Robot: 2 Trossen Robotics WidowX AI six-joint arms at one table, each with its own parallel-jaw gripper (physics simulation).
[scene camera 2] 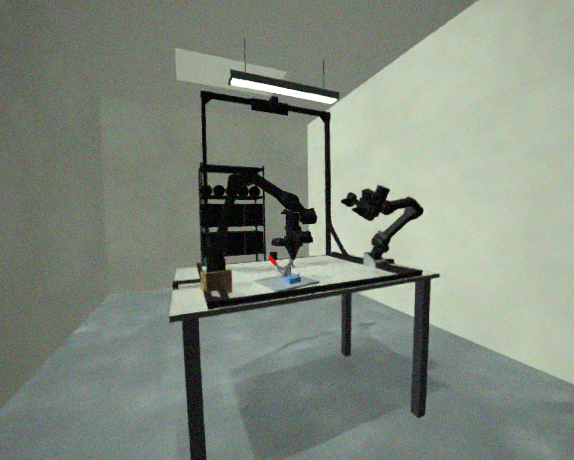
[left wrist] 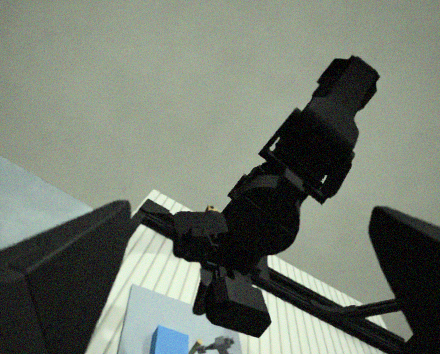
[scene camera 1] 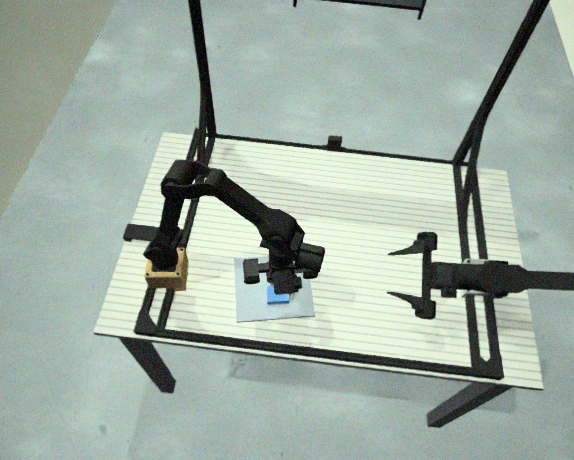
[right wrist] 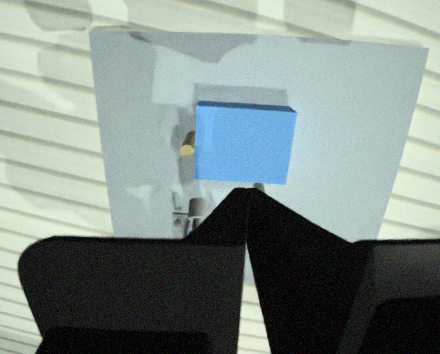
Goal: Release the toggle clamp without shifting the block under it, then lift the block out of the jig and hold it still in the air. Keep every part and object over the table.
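Pixels of known places: left gripper, between the fingertips: [scene camera 2: 346,205] [left wrist: 251,216] [scene camera 1: 387,273]; right gripper, between the fingertips: [scene camera 2: 293,260] [left wrist: 195,312] [right wrist: 244,199]; left arm's base, origin of its link: [scene camera 2: 375,256]; right arm's base, origin of its link: [scene camera 2: 215,270] [scene camera 1: 164,262].
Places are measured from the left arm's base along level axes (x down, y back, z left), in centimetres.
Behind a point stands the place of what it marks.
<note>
The blue block [scene camera 1: 278,296] @[x 2.7, y -58.4, z 7.9 cm] [scene camera 2: 292,279] @[x 3.1, y -59.9, z 9.3 cm] [left wrist: 169,342] @[x 2.7, y -59.3, z 7.5 cm] [right wrist: 244,142] @[x 2.7, y -58.7, z 7.3 cm] lies on the pale grey-blue jig plate [scene camera 1: 245,311] @[x 4.9, y -67.5, z 12.0 cm] [scene camera 2: 309,282] @[x 4.9, y -52.8, z 11.6 cm] [left wrist: 136,307] @[x 4.9, y -65.1, z 13.1 cm] [right wrist: 350,100] @[x 4.9, y -65.5, z 10.8 cm]. A brass pin [right wrist: 188,147] @[x 1.7, y -55.4, z 6.7 cm] stands beside it. The toggle clamp [scene camera 2: 287,270] @[x 1.8, y -56.2, z -2.2 cm] [left wrist: 220,344] @[x -3.5, y -56.1, z 2.9 cm] [right wrist: 198,206] @[x -1.5, y -56.5, z 4.7 cm] has its red handle [scene camera 2: 272,260] @[x -1.7, y -59.2, z -12.6 cm] slanting up. In the right wrist view its pad shows off the block's top face; the rest is partly hidden. My right gripper [scene camera 2: 293,259] @[x -4.7, y -58.2, z 7.2 cm] [right wrist: 244,199] @[x -4.7, y -58.2, z 7.2 cm] is shut and empty, pointing down above the jig by the block. My left gripper [scene camera 1: 389,273] @[x -28.6, y -35.1, z 15.3 cm] is open and empty, high at the right side.
A wooden box [scene camera 1: 165,280] @[x -1.4, y -89.7, z 6.5 cm] [scene camera 2: 216,281] @[x 0.3, y -91.3, z 6.6 cm] sits at the right arm's base on the table's left side. Black rails run along the table's sides and its front edge [scene camera 1: 300,351] @[x 3.7, y -51.9, z 23.1 cm]. Tall frame posts [scene camera 1: 200,65] @[x -26.6, y -84.7, z -51.9 cm] [scene camera 2: 328,185] @[x -45.9, y 1.2, z -45.1 cm] rise at the back.
</note>
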